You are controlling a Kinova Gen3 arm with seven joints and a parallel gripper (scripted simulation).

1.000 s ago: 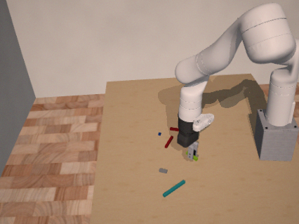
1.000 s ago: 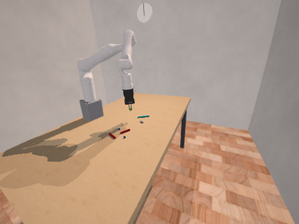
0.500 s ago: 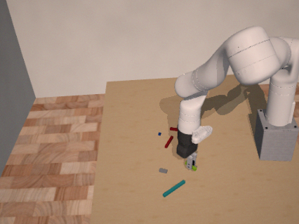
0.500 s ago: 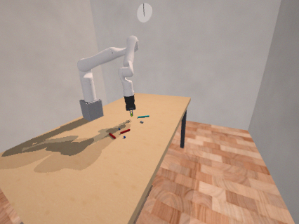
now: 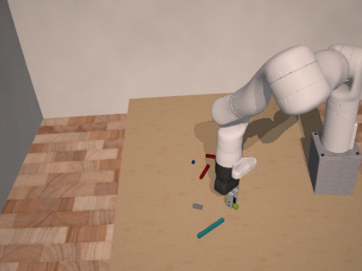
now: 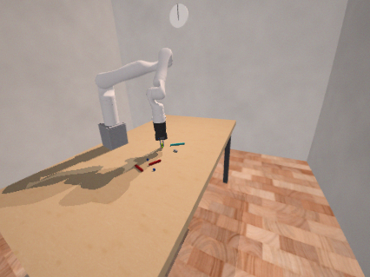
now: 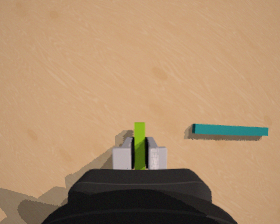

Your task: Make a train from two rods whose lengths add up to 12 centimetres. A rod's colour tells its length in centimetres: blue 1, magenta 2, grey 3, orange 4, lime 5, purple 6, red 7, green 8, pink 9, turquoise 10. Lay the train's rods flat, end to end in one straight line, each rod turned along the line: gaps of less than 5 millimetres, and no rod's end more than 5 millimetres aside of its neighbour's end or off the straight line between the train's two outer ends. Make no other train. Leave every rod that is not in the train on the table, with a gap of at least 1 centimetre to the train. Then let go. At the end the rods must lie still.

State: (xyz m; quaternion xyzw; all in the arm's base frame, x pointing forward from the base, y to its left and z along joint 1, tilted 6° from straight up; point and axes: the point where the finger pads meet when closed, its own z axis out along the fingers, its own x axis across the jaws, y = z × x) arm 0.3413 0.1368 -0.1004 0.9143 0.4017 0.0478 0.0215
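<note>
Right now my hand is 1 cm above the lime rod. Also, from my hand: turquoise rod 9 cm to the left, 6 cm ahead, 3 cm below; then grey rod 11 cm ahead, 3 cm below, 1 cm to the left; then blue rod 20 cm to the right, 14 cm ahead, 3 cm below.
</note>
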